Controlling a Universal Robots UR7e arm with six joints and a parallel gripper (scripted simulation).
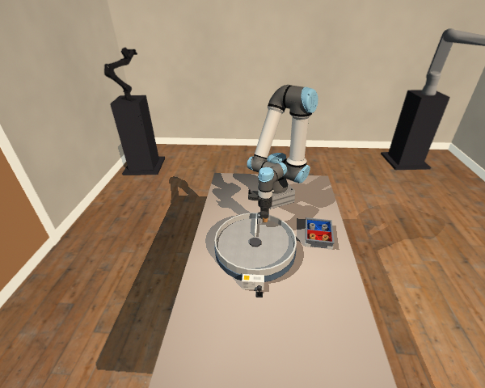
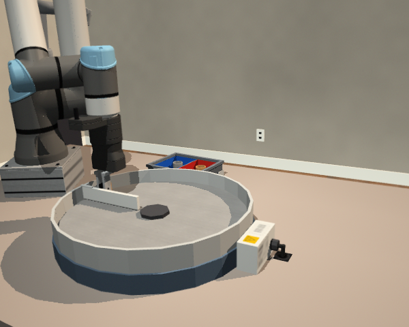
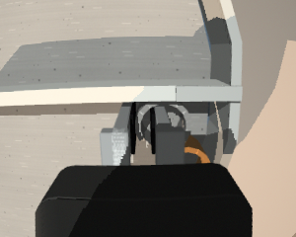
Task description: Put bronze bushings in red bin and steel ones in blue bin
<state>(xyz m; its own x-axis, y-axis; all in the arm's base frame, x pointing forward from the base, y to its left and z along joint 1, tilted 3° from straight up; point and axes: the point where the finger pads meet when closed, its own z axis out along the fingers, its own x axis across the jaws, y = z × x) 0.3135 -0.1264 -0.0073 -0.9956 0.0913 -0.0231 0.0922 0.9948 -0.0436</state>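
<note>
Now: hand 33 cm to the right of the bin, 6 cm short of it and 5 cm above it. From my hand the other things lie so: round turntable: 15 cm ahead, 3 cm to the right, 2 cm below.
</note>
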